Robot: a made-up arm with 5 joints.
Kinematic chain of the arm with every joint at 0, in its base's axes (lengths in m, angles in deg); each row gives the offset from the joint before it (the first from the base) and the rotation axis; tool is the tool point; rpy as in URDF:
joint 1: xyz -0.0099 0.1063 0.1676 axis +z
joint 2: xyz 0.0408 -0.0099 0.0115 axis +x
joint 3: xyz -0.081 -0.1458 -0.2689 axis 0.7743 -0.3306 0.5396
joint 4: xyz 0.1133 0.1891 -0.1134 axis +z
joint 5: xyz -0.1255 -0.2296 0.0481 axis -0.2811 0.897 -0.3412
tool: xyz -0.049 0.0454 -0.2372 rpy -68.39 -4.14 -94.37
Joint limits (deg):
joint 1: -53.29..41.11
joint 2: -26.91..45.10
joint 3: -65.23..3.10
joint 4: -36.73..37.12
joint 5: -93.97..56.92
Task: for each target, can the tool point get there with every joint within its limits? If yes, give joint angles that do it. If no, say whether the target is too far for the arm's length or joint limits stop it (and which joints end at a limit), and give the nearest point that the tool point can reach.
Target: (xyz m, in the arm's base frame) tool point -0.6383 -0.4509 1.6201
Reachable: no: too far | nearest point -0.3557 -0.2004 0.1036 | short by 1.563 m
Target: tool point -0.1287 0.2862 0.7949
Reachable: no: joint limits stop it (at a limit: joint 1, joint 2, joint 3, joint 4, joint 5) | nearest point -0.4686 0.0498 0.1036 | short by 0.806 m
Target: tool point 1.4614 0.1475 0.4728
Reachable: no: too far | nearest point 0.3112 0.1773 -0.0953 | short by 1.283 m
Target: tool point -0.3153 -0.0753 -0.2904
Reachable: yes | joints -4.60 -17.13 -26.65 -22.55 40.80
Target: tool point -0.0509 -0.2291 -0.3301
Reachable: yes | joints 12.42 -1.78 -20.59 23.52 15.67
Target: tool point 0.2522 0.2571 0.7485
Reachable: no: joint limits stop it (at a limit: joint 2, joint 3, joint 4, joint 5) | nearest point 0.2632 0.2635 -0.0723 | short by 0.821 m
